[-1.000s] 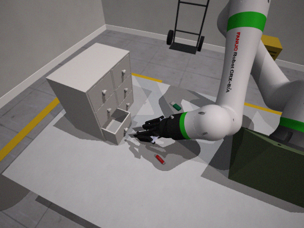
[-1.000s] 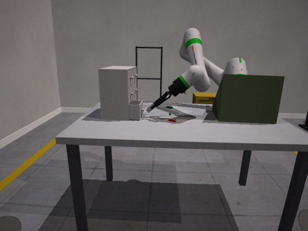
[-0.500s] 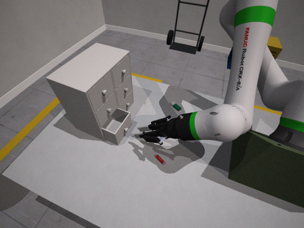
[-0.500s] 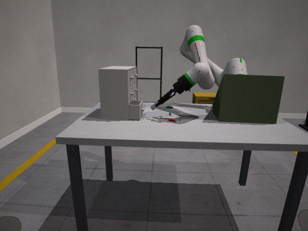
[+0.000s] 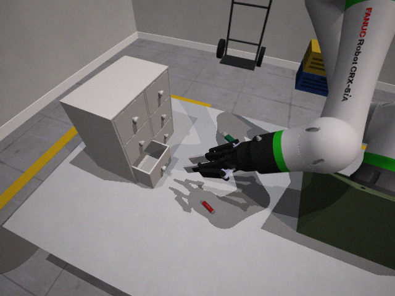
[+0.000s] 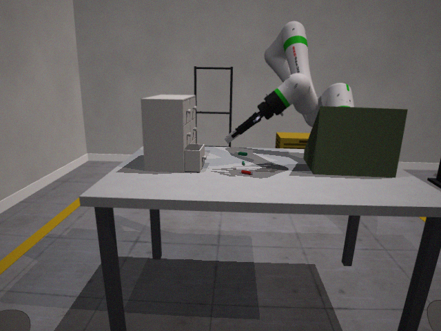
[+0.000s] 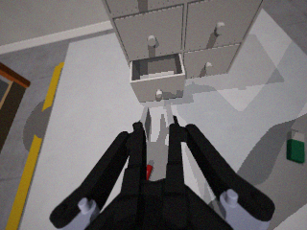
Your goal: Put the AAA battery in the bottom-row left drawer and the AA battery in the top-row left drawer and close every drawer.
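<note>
Right now the green battery is 150 mm below my hand, 110 mm to the right of it and 50 mm behind it. Also, from my hand: green-and-white battery (290 mm to the right, 150 mm below, 30 mm behind); then red battery (150 mm below, 70 mm behind, 50 mm to the left).
</note>
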